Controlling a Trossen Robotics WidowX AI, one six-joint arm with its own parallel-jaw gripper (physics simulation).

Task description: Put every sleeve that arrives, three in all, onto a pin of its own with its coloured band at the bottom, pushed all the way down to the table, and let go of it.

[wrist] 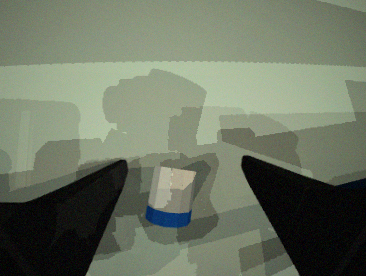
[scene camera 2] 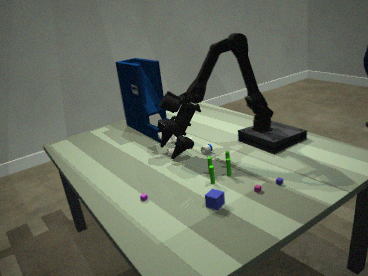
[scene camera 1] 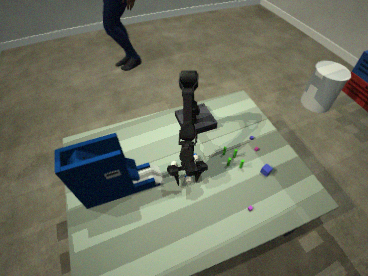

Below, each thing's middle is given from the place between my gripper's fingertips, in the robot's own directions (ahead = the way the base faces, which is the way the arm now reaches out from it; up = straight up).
The blue dispenser box (scene camera 1: 96, 171) is 8 cm behind my hand, 30 cm to the right of it and 15 cm above it.
